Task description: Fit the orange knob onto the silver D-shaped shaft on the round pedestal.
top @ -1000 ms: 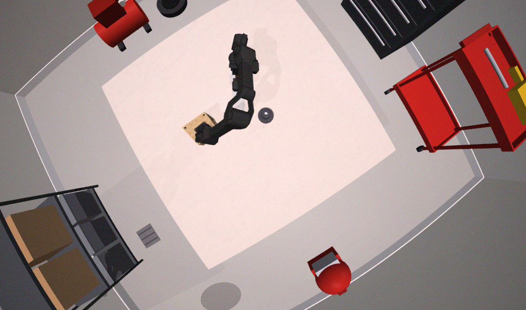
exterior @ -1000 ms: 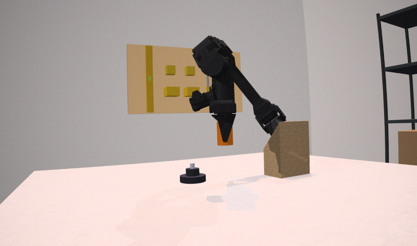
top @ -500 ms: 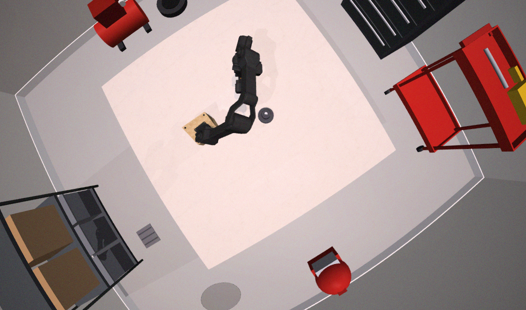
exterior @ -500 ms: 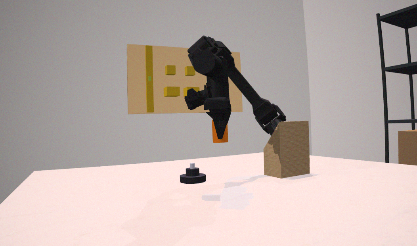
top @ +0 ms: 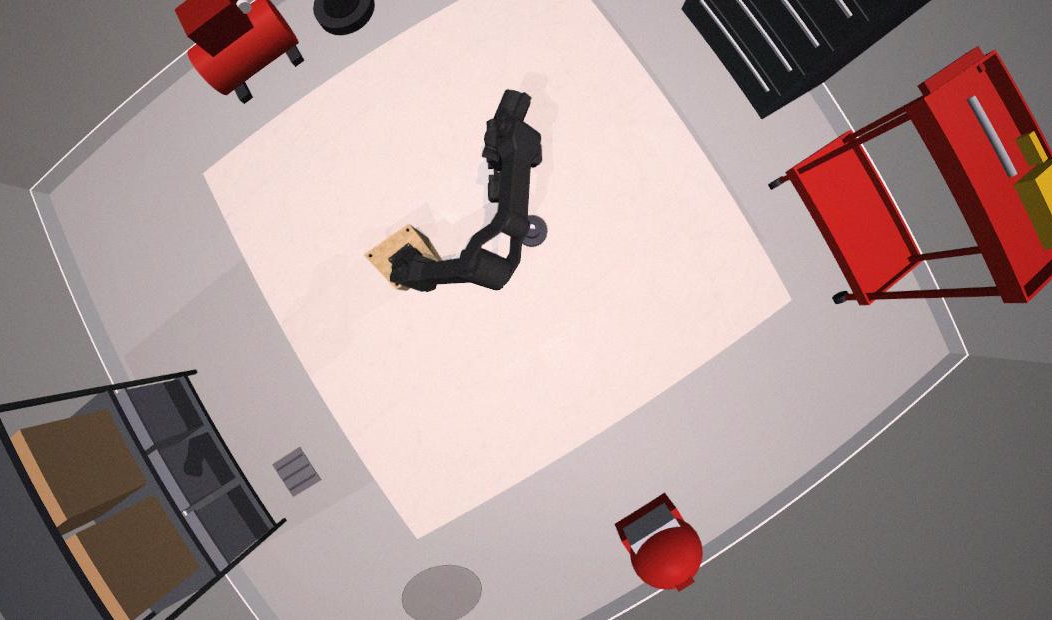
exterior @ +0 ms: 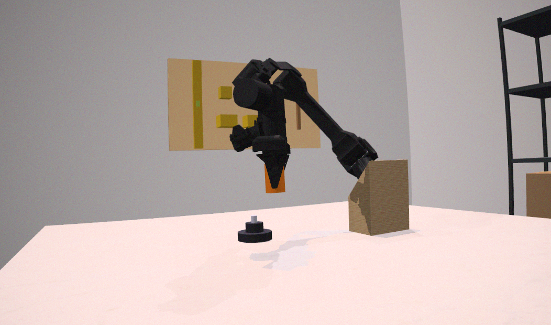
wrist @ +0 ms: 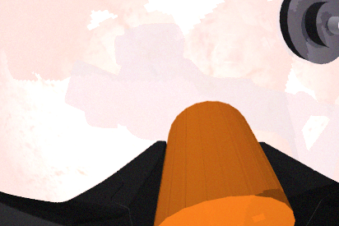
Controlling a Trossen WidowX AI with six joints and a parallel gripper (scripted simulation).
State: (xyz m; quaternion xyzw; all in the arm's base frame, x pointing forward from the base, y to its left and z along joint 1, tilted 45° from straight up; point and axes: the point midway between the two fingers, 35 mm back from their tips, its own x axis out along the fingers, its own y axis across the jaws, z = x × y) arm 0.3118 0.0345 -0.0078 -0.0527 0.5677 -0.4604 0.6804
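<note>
Right now my gripper tip is 140 mm to the left of the pedestal, 100 mm above it and 10 mm past it. Round my gripper tip: knob 30 mm above.
</note>
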